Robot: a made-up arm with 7 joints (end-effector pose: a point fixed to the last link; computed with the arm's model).
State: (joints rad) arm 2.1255 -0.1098 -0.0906 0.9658 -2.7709 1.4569 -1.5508
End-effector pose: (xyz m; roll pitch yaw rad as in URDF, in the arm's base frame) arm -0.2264 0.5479 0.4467 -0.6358 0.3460 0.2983
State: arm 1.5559 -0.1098 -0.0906 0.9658 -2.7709 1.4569 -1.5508
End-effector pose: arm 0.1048 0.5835 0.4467 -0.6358 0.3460 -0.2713
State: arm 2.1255 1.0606 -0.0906 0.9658 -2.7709 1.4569 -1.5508
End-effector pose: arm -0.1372 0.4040 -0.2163 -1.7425 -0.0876 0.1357
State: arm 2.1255 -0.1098 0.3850 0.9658 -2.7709 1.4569 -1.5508
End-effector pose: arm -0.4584 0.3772 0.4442 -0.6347 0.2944 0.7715
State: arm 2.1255 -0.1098 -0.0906 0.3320 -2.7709 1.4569 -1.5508
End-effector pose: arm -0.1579 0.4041 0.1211 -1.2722 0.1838 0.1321
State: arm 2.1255 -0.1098 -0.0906 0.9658 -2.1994 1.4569 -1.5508
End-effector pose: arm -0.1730 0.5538 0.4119 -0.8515 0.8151 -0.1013
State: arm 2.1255 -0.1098 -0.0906 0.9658 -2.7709 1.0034 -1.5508
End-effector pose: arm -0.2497 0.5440 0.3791 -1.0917 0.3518 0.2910
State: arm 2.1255 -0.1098 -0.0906 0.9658 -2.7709 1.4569 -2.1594
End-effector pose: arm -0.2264 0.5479 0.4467 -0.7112 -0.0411 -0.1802
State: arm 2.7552 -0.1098 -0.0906 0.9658 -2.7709 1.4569 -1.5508
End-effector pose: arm -0.5056 0.3095 0.4467 -0.6358 0.3460 0.9280
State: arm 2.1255 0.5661 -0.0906 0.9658 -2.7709 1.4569 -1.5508
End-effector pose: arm -0.2258 0.5469 0.0360 -1.2908 0.1156 0.1421
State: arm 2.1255 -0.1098 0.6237 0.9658 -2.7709 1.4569 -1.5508
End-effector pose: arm -0.5383 0.2557 0.4375 -0.6436 0.2697 1.0063
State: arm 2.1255 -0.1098 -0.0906 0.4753 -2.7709 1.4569 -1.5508
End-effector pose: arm -0.1814 0.4524 0.1848 -1.1332 0.2288 0.1593
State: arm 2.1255 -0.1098 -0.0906 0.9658 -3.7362 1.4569 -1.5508
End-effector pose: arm -0.3176 0.4959 0.4374 -0.6971 -0.4931 0.7917
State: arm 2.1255 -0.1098 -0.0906 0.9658 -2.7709 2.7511 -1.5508
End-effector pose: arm -0.1471 0.4126 0.5580 0.6582 0.3219 0.2980
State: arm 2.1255 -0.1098 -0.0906 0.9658 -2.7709 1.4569 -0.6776
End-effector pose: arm -0.2264 0.5479 0.4467 -0.1300 0.7023 1.2387
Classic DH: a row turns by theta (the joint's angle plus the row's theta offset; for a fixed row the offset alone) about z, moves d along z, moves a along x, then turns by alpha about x. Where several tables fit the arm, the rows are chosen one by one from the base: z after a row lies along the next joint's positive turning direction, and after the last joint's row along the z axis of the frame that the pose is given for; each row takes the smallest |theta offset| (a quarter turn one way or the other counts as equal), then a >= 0, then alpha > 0; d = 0 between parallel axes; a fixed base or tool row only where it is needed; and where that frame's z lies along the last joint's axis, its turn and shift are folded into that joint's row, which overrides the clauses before.
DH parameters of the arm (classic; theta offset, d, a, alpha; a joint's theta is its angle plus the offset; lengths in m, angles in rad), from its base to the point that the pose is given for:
joint 1: 0 0.243 0 -1.5708
joint 2: 0 0 0 1.5708
joint 3: 0 0.2807 0.0461 1.5708
joint 4: 0 0 0.0979 1.5708
joint 5: 0 0.4327 0 1.5708
joint 6: 0 0 0.0984 -1.5708
joint 7: 0 0.1255 0 0

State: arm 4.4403 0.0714 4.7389 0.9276 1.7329 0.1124 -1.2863
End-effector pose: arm -0.5151 0.2136 0.2551 -2.6131 -0.8196 2.3074
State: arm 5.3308 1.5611 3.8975 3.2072 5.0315 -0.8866 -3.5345
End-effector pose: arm 0.3932 -0.5888 0.0514 2.4047 -0.3093 -0.2064
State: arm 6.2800 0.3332 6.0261 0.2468 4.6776 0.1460 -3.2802
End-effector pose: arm 0.1913 0.0052 -0.0877 3.0299 -0.2127 -1.6295
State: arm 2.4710 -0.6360 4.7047 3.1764 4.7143 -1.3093 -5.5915
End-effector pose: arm 0.1688 -0.2153 0.8510 0.4511 0.5186 -3.0328
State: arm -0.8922 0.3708 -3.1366 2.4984 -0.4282 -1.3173 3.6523
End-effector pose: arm 0.0668 -0.1801 0.9386 -0.8322 -0.7818 2.7781
